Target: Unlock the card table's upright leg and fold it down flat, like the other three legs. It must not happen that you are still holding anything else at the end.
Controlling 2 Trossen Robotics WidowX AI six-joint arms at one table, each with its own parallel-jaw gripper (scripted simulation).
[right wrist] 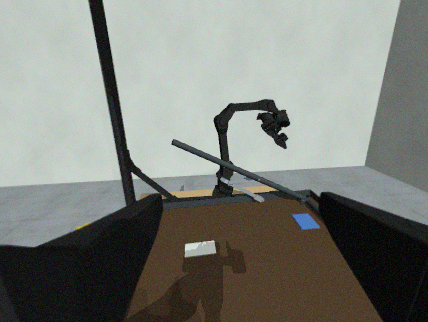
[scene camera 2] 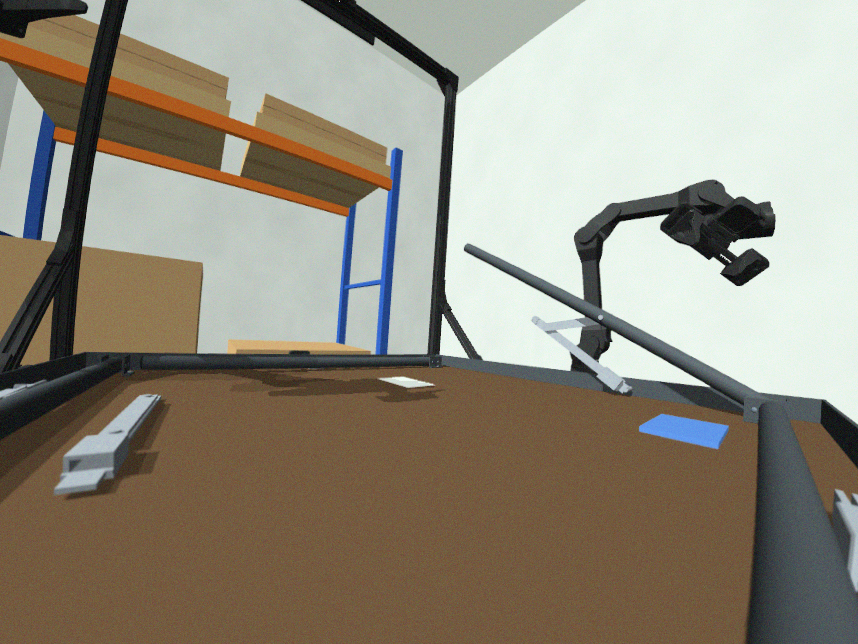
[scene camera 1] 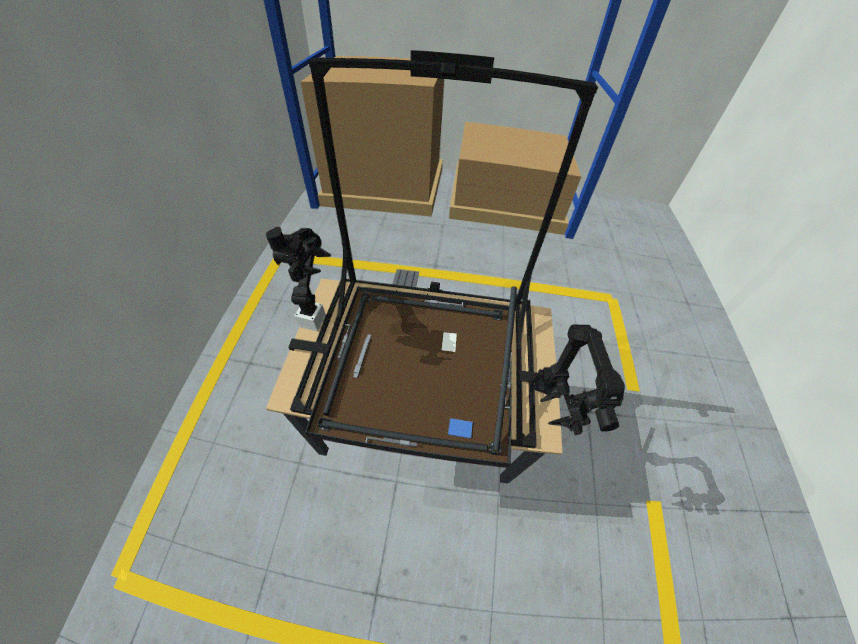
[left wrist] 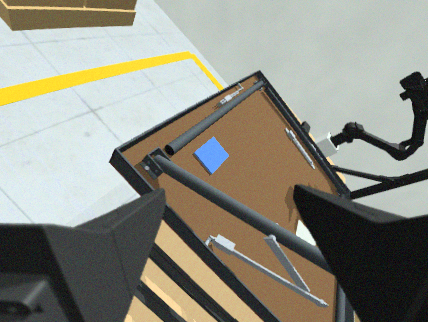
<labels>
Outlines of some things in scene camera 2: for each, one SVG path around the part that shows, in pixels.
My left gripper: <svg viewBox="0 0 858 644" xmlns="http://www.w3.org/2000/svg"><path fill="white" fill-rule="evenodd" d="M681 202L661 222L660 230L677 243L692 246L691 248L708 260L713 257L725 265L721 275L736 286L743 286L769 268L770 262L753 248L743 252L740 257L728 250L731 242L735 243L740 239L739 235L741 233L755 234L766 226L766 218L768 216L761 211L758 205L744 196L739 196L724 207L720 213L704 220L705 217L701 215L702 212L687 201Z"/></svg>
My right gripper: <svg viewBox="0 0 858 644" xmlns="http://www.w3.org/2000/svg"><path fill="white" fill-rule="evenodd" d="M0 32L18 38L25 38L28 23L47 18L86 14L88 5L81 0L0 0Z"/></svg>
A blue patch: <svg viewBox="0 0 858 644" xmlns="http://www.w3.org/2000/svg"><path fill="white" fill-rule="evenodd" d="M639 426L640 432L716 449L720 447L729 430L727 425L660 414Z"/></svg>
</labels>
